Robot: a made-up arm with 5 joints. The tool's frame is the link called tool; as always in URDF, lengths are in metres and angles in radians.
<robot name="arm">
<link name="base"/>
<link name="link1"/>
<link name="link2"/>
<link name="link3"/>
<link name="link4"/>
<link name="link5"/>
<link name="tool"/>
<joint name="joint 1" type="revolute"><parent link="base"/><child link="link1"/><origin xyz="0 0 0.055"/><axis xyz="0 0 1"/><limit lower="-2.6" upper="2.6"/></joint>
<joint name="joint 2" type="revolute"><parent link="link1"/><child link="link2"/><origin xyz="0.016 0.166 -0.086"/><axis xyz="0 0 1"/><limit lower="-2.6" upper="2.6"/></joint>
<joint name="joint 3" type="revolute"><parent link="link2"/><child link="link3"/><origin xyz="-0.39 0.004 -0.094"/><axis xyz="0 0 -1"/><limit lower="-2.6" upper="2.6"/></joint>
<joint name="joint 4" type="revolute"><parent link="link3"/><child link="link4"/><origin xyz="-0.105 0.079 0.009"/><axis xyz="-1 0 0"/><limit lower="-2.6" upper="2.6"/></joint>
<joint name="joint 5" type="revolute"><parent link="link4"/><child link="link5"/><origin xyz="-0.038 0.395 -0.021"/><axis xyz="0 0 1"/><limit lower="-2.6" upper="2.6"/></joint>
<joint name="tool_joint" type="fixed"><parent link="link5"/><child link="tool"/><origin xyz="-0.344 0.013 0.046"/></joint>
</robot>
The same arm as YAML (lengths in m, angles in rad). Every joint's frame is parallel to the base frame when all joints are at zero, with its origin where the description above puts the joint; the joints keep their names.
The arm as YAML. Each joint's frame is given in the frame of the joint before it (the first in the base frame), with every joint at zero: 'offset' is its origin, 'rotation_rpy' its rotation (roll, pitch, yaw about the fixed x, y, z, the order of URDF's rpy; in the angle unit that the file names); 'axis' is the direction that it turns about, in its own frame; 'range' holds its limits. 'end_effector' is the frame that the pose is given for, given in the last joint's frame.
length_unit: m
angle_unit: rad
chain:
  - id: joint 1
    offset: [0.0, 0.0, 0.055]
    rotation_rpy: [0.0, 0.0, 0.0]
    axis: "+z"
    range: [-2.6, 2.6]
  - id: joint 2
    offset: [0.016, 0.166, -0.086]
    rotation_rpy: [0.0, 0.0, 0.0]
    axis: "+z"
    range: [-2.6, 2.6]
  - id: joint 3
    offset: [-0.39, 0.004, -0.094]
    rotation_rpy: [0.0, 0.0, 0.0]
    axis: "-z"
    range: [-2.6, 2.6]
  - id: joint 4
    offset: [-0.105, 0.079, 0.009]
    rotation_rpy: [0.0, 0.0, 0.0]
    axis: "-x"
    range: [-2.6, 2.6]
  - id: joint 5
    offset: [-0.038, 0.395, -0.021]
    rotation_rpy: [0.0, 0.0, 0.0]
    axis: "+z"
    range: [-2.6, 2.6]
end_effector:
  offset: [-0.344, 0.013, 0.046]
  rotation_rpy: [0.0, 0.0, 0.0]

